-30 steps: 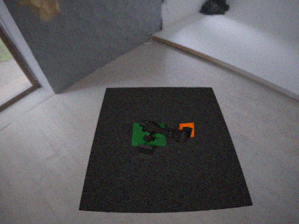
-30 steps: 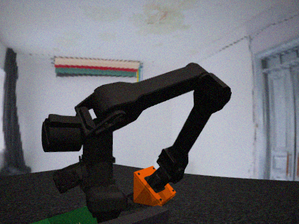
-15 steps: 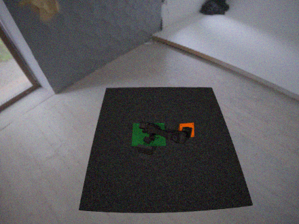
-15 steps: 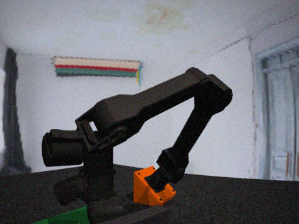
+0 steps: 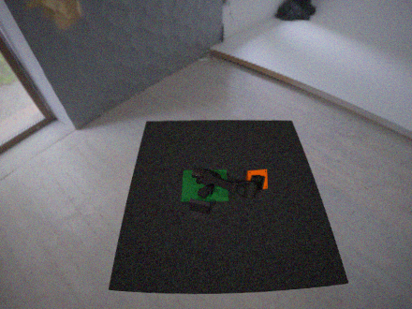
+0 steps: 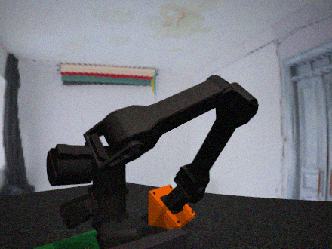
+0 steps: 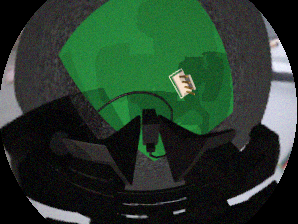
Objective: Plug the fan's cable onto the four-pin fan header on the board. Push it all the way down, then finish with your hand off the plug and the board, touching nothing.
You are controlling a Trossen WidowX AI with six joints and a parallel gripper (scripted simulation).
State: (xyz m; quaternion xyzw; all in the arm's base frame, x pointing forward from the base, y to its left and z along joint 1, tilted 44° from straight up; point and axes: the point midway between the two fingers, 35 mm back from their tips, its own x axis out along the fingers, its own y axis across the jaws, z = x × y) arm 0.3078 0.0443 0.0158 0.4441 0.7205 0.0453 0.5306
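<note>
The pale four-pin header is 1 cm ahead of my gripper tip, 6 cm to the right of it and 2 cm below it. Also, from my gripper tip: dark fan plug: 1 cm behind, 1 cm above; black fan: 6 cm ahead, 11 cm to the left, 4 cm above; green board: 3 cm ahead, 6 cm to the right, 3 cm below.
</note>
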